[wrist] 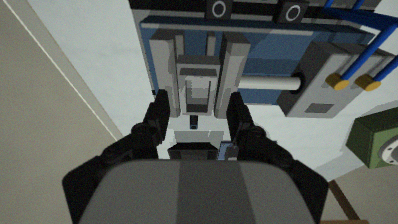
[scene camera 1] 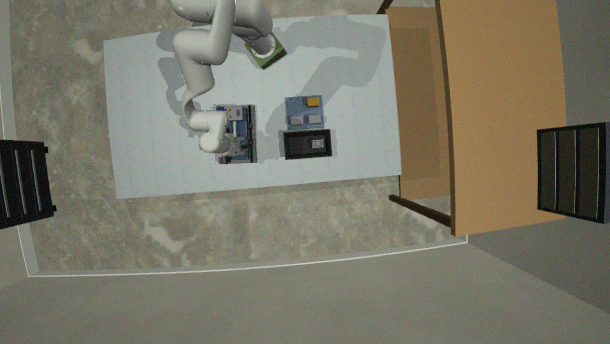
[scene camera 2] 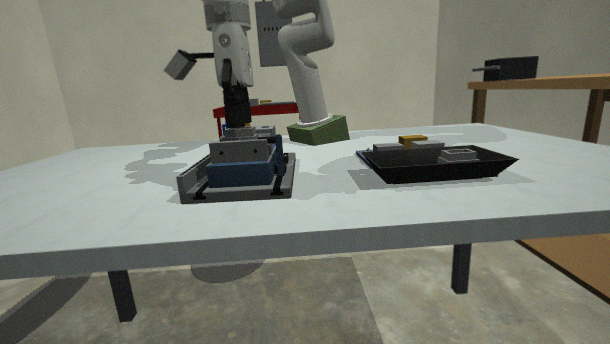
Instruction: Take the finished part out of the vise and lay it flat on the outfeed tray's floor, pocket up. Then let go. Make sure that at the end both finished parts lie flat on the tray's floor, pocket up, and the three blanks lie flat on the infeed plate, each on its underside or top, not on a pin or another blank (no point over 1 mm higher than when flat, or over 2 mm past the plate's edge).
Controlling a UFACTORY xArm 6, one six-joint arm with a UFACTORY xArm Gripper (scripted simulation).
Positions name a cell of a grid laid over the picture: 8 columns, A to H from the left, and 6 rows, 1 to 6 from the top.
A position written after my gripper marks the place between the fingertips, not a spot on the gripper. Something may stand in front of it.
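Observation:
Looking through scene camera 2, I see my gripper (scene camera 2: D3). The wrist view shows me the gripper (wrist: D3) too.

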